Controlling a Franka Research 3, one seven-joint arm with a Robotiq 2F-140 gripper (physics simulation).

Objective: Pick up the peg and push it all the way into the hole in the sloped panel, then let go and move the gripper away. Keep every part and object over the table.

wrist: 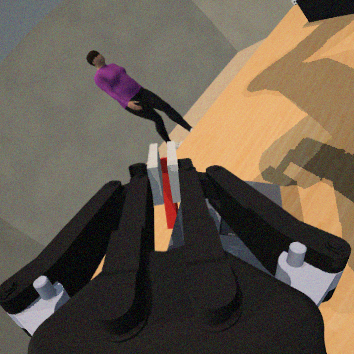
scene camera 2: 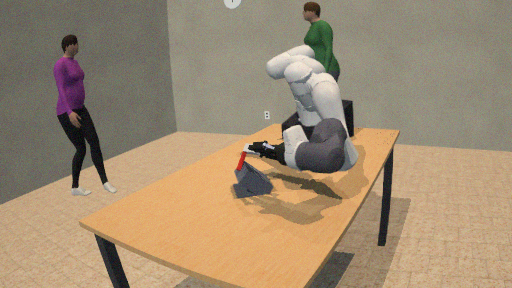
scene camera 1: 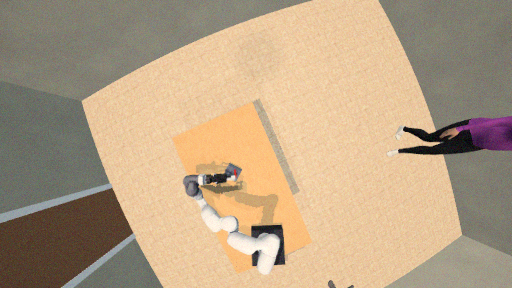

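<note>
The red peg (scene camera 1: 235, 173) (scene camera 2: 241, 161) (wrist: 170, 212) is tilted, its upper end between the pale fingertips. My gripper (scene camera 1: 232, 177) (scene camera 2: 248, 148) (wrist: 163, 156) is shut on the peg, above the table and beside the top of the dark grey block with the sloped panel (scene camera 1: 230, 169) (scene camera 2: 254, 182) (wrist: 266, 192). In the second scene view the peg's lower end meets the block's upper left edge. Whether its tip is in the hole cannot be told; the hole is hidden. In the wrist view the fingers cover part of the block.
The block stands on the wooden table (scene camera 1: 220, 135) (scene camera 2: 175, 220) (wrist: 225, 140). The arm's black base (scene camera 1: 278, 235) (scene camera 2: 347, 117) (wrist: 325, 9) is at one end of the table. A person in purple (scene camera 1: 490, 134) (scene camera 2: 74, 85) (wrist: 119, 82) and one in green (scene camera 2: 320, 42) stand off the table.
</note>
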